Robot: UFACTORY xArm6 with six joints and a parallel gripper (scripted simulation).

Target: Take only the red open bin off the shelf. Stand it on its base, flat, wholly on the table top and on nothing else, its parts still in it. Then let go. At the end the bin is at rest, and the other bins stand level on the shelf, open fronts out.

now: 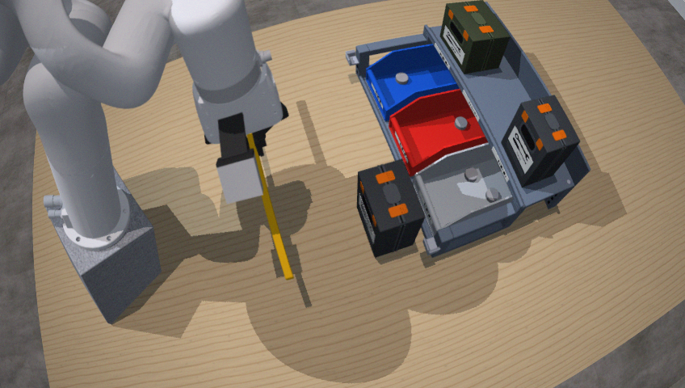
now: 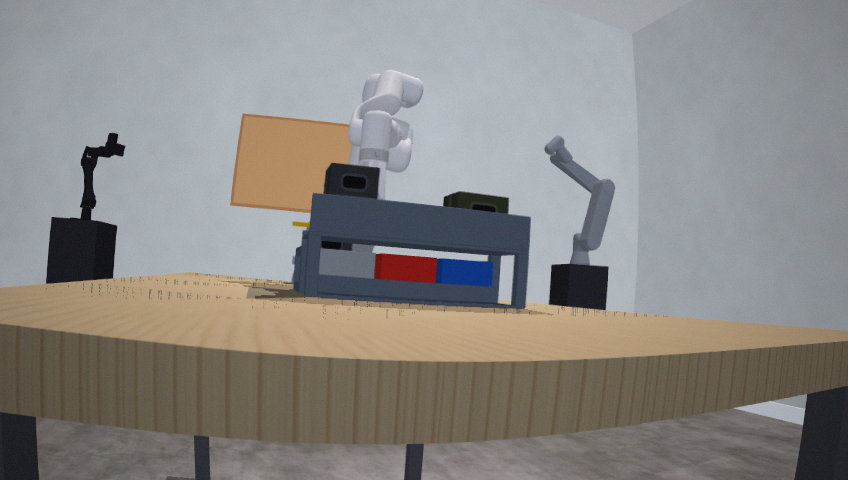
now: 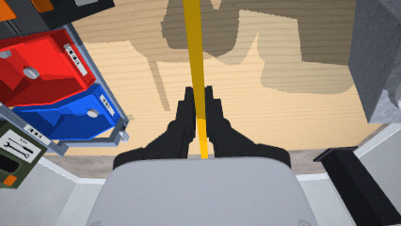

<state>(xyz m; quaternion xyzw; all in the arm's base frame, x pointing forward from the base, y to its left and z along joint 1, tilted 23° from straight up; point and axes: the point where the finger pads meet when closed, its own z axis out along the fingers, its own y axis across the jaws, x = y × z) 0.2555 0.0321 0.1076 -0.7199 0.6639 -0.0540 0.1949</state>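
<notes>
Now: the yellow rail 2 cm below my hand. From my hand the other things lie so: grey bin: 32 cm ahead, 12 cm below, 7 cm to the right; blue bin: 29 cm ahead, 15 cm to the left, 12 cm below; red bin: 31 cm ahead, 12 cm below, 4 cm to the left.
</notes>
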